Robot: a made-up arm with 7 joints.
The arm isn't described. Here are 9 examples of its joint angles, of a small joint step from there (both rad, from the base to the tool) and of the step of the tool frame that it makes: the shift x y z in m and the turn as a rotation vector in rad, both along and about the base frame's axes.
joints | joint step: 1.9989 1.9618 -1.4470 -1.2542 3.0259 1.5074 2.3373 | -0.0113 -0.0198 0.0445 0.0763 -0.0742 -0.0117 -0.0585
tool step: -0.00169 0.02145 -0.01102 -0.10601 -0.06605 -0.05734
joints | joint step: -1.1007 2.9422 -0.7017 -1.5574 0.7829 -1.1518 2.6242 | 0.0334 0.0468 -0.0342 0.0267 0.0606 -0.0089 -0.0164
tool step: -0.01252 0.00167 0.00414 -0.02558 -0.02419 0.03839
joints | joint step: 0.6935 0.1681 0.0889 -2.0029 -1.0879 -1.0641 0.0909 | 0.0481 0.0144 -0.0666 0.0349 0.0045 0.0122 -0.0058
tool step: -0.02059 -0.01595 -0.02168 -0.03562 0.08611 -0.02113
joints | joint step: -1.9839 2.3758 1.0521 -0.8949 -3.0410 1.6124 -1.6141 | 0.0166 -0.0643 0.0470 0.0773 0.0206 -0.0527 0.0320
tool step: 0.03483 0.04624 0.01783 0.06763 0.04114 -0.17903
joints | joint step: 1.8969 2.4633 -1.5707 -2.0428 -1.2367 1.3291 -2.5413 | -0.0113 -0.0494 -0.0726 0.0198 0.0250 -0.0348 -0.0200
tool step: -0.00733 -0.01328 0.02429 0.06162 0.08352 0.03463
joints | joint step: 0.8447 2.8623 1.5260 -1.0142 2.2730 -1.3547 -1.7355 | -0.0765 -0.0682 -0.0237 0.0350 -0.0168 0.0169 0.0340
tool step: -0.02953 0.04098 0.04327 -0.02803 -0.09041 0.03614
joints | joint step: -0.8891 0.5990 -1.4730 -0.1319 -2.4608 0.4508 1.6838 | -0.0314 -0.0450 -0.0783 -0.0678 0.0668 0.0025 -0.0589
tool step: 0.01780 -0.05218 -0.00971 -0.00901 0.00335 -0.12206
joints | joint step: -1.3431 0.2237 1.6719 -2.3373 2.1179 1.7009 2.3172 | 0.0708 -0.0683 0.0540 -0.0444 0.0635 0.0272 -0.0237
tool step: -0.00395 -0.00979 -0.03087 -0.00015 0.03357 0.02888
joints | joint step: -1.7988 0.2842 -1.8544 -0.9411 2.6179 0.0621 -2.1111 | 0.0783 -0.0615 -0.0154 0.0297 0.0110 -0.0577 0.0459
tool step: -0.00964 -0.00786 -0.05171 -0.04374 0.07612 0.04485
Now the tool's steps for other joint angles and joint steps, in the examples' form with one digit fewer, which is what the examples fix.
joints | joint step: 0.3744 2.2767 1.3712 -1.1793 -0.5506 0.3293 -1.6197 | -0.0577 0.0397 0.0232 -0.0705 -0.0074 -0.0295 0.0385
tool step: -0.0249 -0.0513 0.0133 0.1078 -0.0291 -0.1140
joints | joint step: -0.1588 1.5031 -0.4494 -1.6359 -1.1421 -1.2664 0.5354 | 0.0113 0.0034 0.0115 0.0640 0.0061 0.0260 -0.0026
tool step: -0.0019 0.0241 0.0004 0.0170 -0.0220 0.0776
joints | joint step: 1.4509 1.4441 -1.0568 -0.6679 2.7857 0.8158 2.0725 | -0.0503 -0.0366 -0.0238 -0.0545 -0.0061 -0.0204 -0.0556
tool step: -0.0163 -0.0216 -0.0382 -0.0898 -0.0708 0.0137
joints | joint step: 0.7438 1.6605 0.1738 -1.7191 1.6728 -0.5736 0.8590 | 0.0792 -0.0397 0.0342 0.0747 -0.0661 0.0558 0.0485
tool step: -0.0293 0.0336 -0.0127 0.0180 0.0874 0.0790
